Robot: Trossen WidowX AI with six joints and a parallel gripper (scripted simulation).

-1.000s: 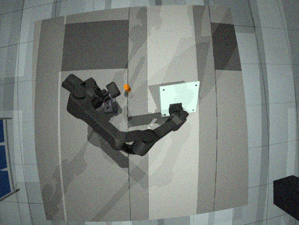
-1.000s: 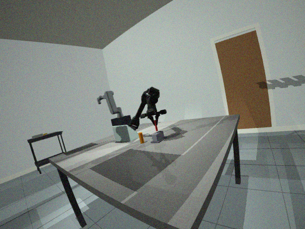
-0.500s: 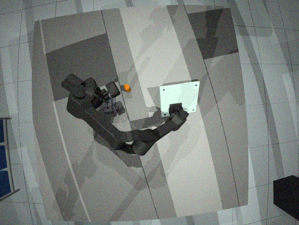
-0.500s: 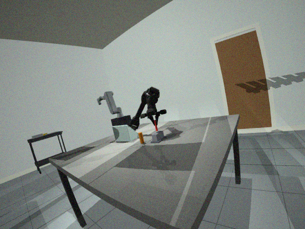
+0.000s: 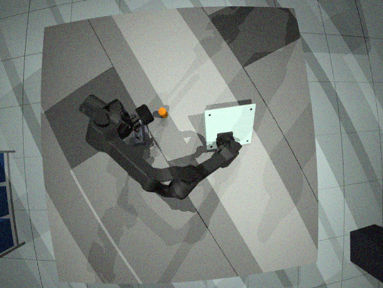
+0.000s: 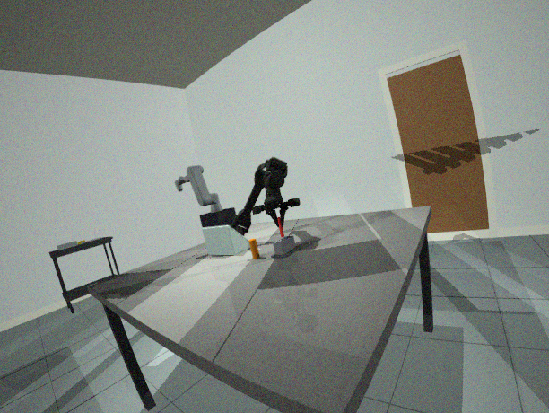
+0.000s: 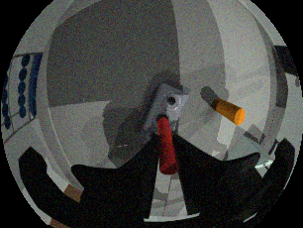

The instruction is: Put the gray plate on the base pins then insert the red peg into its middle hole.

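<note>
Now: gripper tip 60 mm above the gray plate. Also, from my gripper tip: base (100 mm below); then red peg (right at my gripper tip); then orange cylinder (110 mm behind, 70 mm below, 60 mm to the right).
</note>
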